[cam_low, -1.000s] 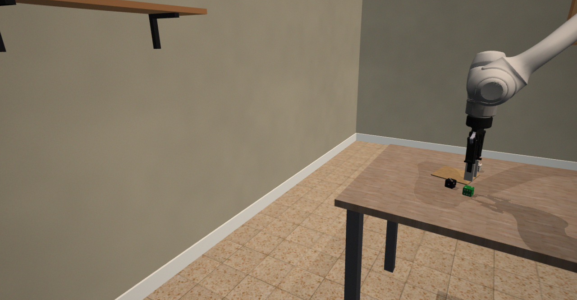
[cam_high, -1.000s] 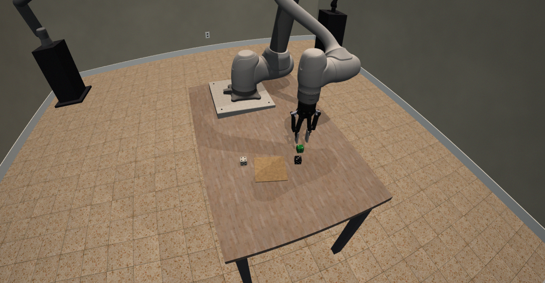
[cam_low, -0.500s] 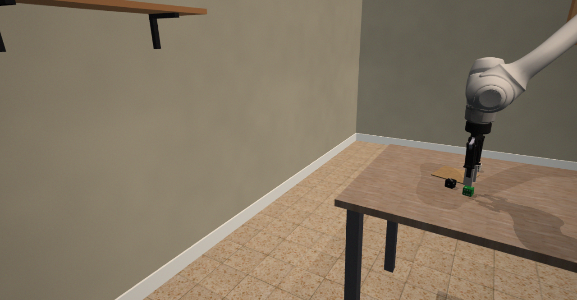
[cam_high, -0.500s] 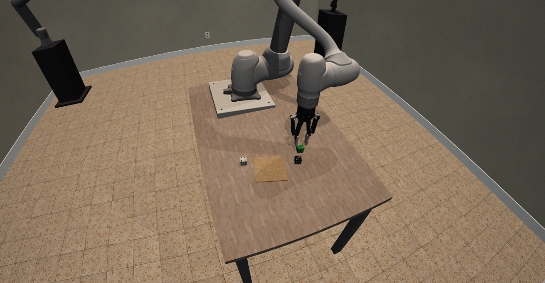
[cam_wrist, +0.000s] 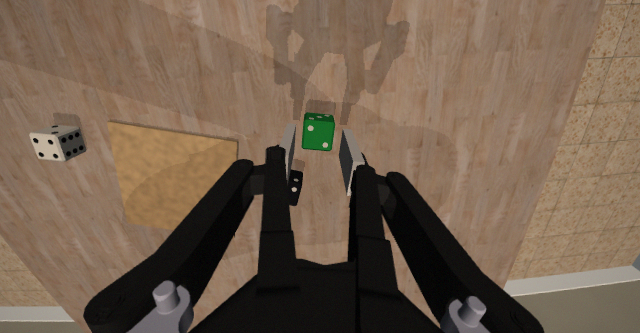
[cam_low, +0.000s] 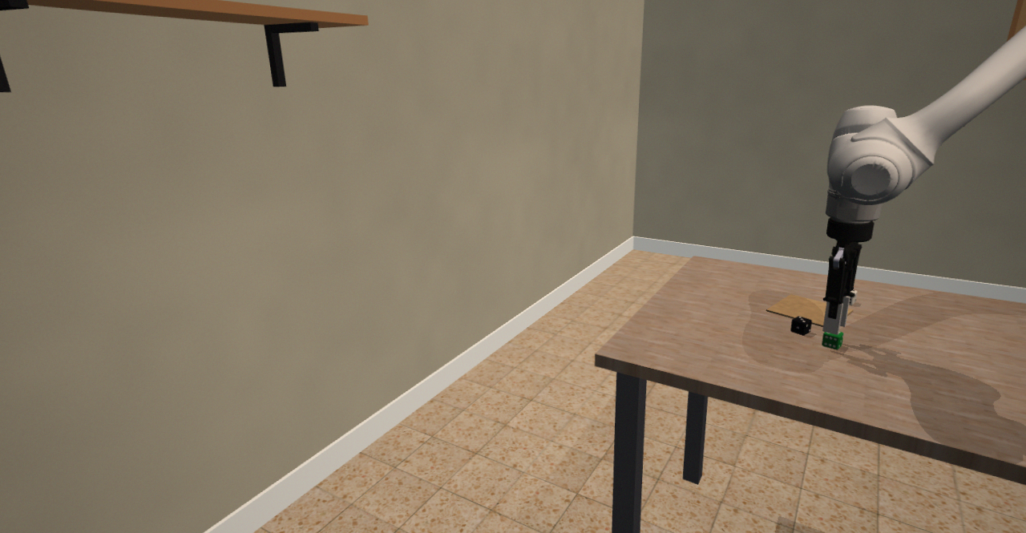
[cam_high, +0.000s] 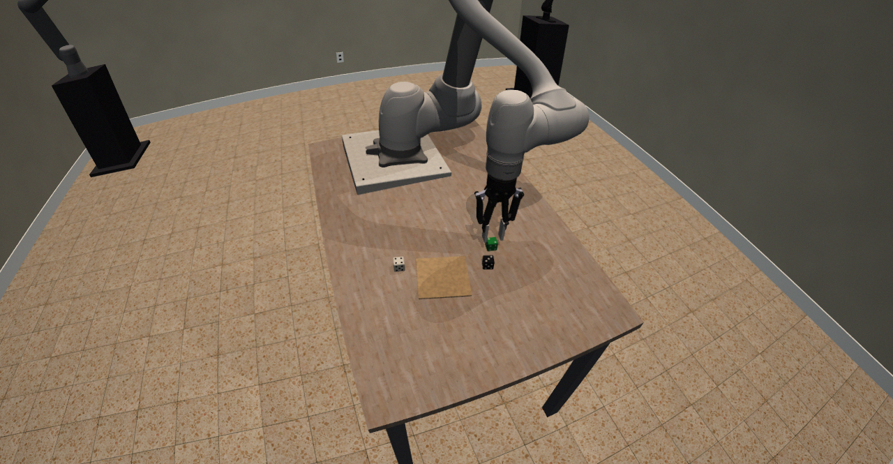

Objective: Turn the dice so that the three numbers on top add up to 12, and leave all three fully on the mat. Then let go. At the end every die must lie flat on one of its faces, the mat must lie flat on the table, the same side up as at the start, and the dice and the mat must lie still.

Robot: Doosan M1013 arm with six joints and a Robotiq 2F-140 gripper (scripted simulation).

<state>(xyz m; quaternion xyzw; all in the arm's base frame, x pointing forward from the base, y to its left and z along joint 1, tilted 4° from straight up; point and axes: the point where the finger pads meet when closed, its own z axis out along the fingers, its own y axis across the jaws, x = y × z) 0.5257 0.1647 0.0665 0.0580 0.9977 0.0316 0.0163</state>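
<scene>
Now: hand 6 cm above the green die. Round my hand: white die 28 cm to the right, 6 cm below, 1 cm ahead; then black die 6 cm below, 6 cm ahead, 4 cm to the right; then tan mat 17 cm to the right, 7 cm below, 7 cm ahead.
</scene>
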